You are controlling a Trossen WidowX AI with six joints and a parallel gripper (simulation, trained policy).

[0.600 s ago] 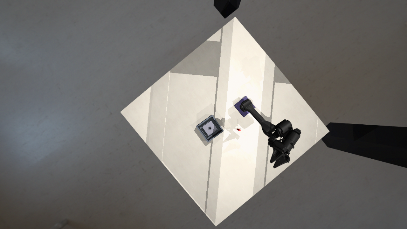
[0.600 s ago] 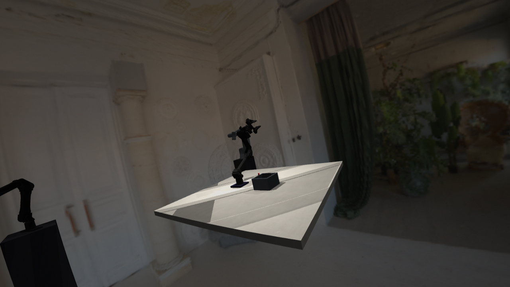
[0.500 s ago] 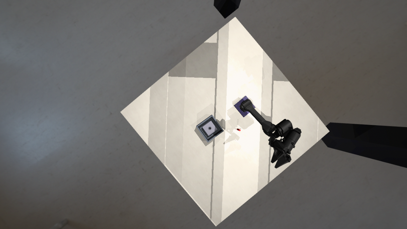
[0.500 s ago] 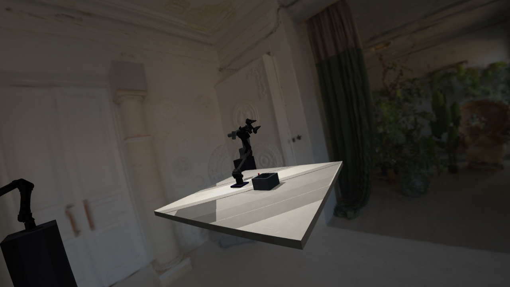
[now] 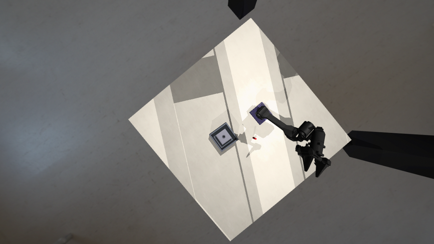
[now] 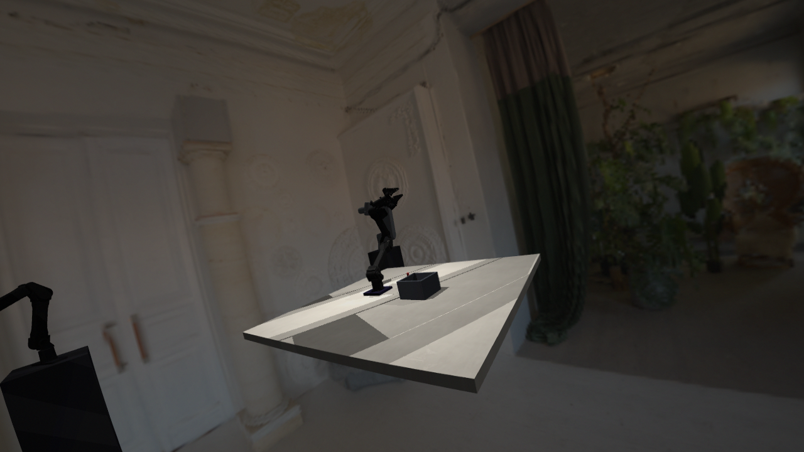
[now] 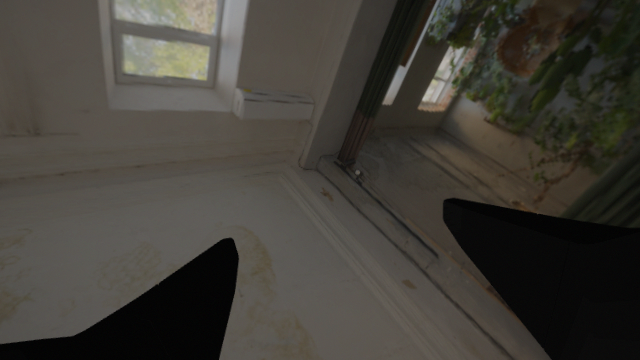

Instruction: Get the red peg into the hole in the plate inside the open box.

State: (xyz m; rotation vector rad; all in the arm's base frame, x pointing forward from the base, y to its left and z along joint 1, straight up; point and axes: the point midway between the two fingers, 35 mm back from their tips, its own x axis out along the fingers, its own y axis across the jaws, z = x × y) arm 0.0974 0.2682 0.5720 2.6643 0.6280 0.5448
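The red peg is 56 cm below my gripper tip, 17 cm to the right of it and 3 cm ahead of it. Round my gripper tip: dark box (57 cm below, 34 cm to the right, 21 cm ahead).
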